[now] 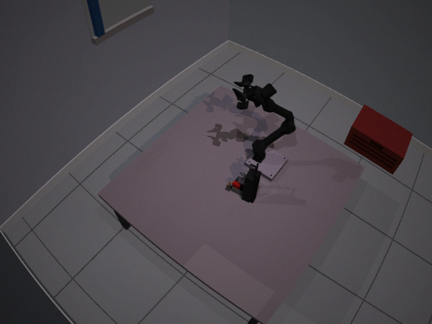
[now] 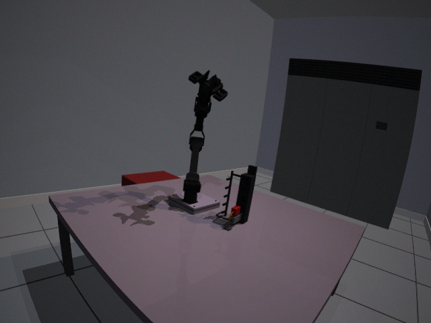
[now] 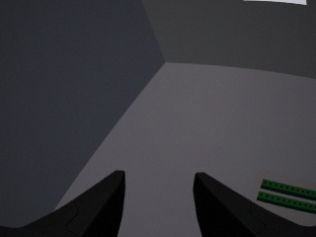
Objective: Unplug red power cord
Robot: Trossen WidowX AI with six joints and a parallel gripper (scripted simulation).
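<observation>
Right now the red plug is 130 mm ahead of my gripper tip, 160 mm to the left of it and 600 mm below it.
</observation>
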